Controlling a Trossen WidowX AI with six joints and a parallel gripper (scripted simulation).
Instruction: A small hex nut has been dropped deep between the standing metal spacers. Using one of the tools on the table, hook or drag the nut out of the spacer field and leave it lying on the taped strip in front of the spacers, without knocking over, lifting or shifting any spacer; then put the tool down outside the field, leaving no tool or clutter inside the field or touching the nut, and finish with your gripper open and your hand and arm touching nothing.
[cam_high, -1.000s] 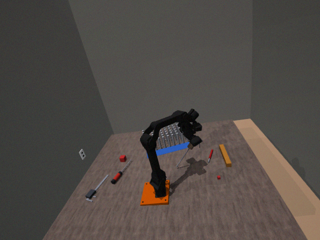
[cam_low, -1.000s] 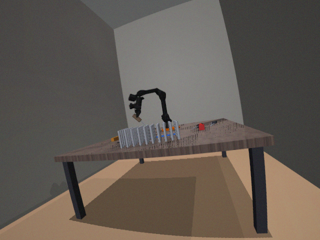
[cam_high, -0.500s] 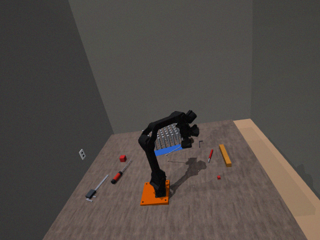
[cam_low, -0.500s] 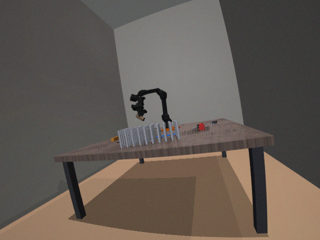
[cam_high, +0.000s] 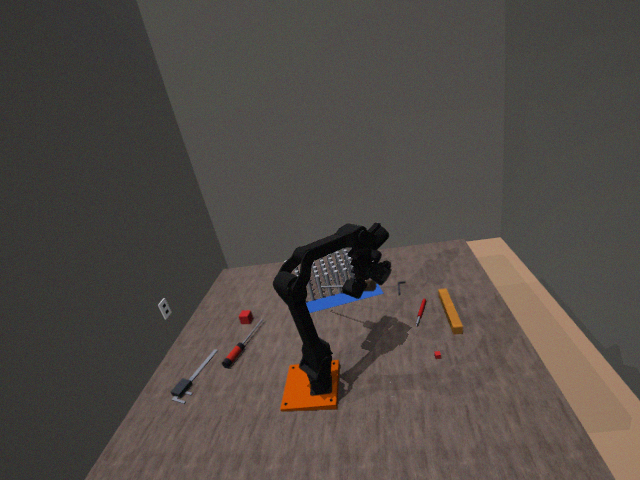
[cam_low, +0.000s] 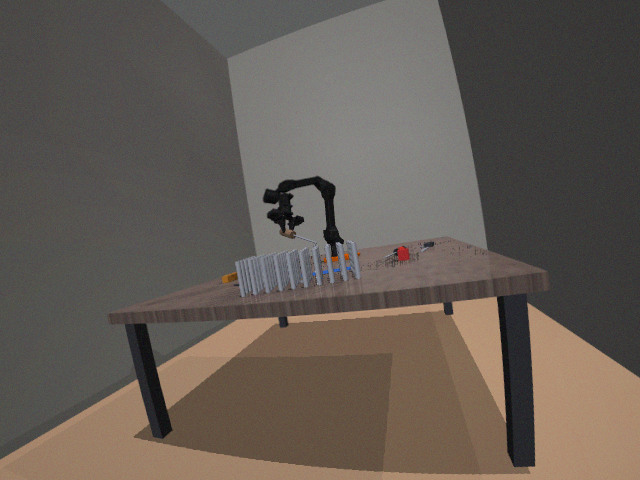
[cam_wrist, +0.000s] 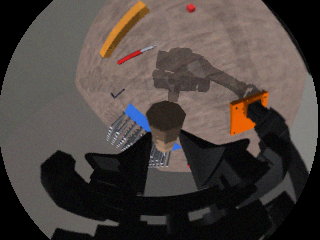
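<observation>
Now: gripper tip 19 cm short of the blue taped strip, 18 cm above it and 12 cm to the right of it. The rest, counted from my gripper tip: hook tool 8 cm to the left, 6 cm ahead, 3 cm below; then orange block 29 cm to the right, 16 cm below, 1 cm ahead; then tiny red cube 20 cm to the right, 19 cm behind, 17 cm below.
</observation>
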